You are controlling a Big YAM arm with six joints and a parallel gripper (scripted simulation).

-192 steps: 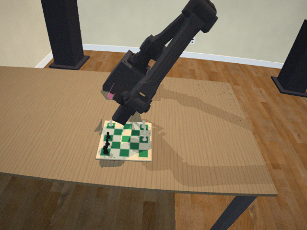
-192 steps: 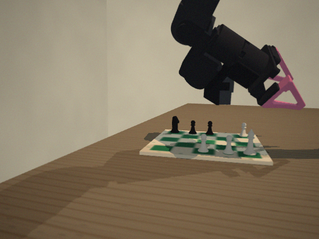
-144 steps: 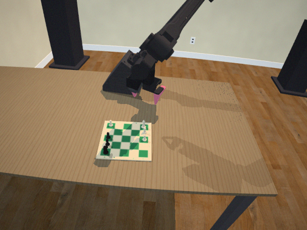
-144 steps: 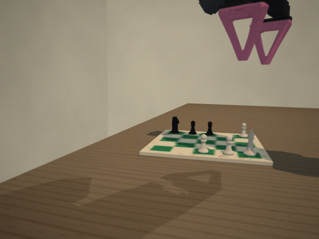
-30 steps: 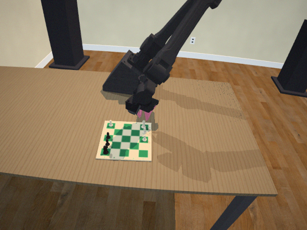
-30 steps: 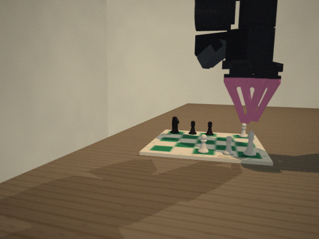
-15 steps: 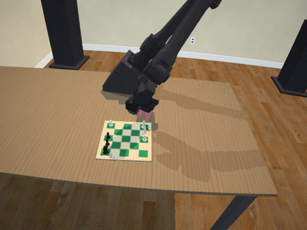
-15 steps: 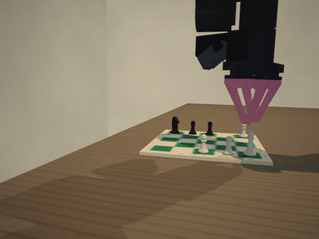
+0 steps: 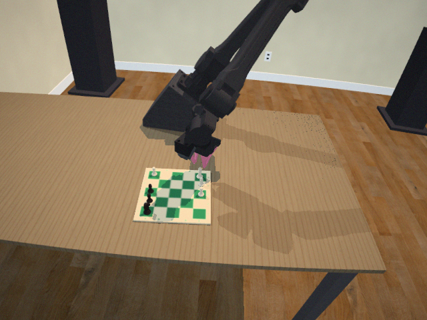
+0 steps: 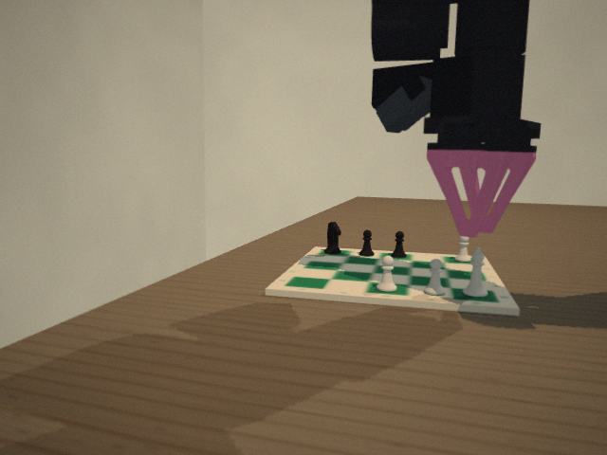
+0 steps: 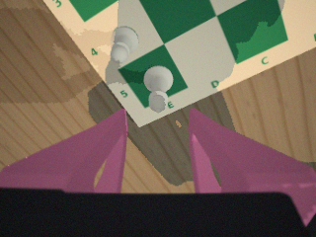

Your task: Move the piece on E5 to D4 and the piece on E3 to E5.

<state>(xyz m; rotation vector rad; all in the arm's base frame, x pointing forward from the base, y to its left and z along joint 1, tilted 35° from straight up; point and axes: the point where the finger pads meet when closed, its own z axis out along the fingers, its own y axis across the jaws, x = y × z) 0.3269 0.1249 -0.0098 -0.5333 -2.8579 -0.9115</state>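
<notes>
The white bishop is 4 cm below my hand. The rest, counted from my hand: black knight (17 cm ahead, 12 cm to the right, 5 cm below); cream chessboard (9 cm ahead, 6 cm to the right, 7 cm below).
</notes>
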